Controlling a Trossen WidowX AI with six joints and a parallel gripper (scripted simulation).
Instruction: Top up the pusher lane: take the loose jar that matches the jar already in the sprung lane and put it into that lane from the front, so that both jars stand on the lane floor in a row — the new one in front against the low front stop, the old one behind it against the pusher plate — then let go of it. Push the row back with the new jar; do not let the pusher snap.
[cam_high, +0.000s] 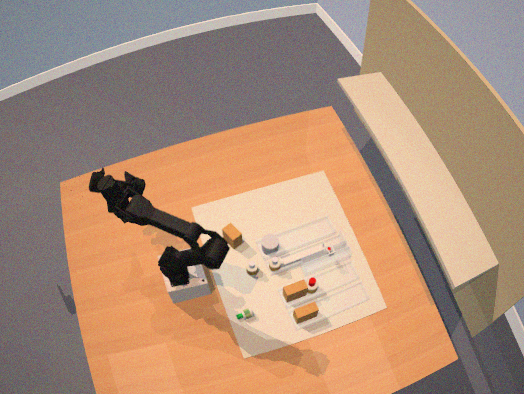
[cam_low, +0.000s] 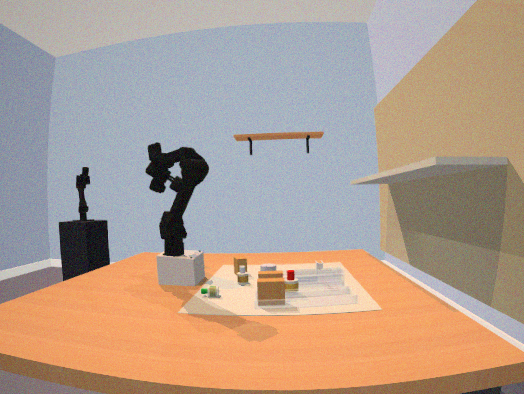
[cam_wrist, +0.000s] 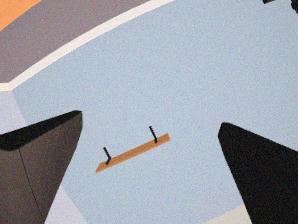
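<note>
The grey can lies 470 mm ahead of my gripper tip, 190 mm to the right of it and 360 mm below it. The rest, counted from my gripper tip: clear pusher lane 610 mm ahead, 280 mm to the right, 370 mm below.
</note>
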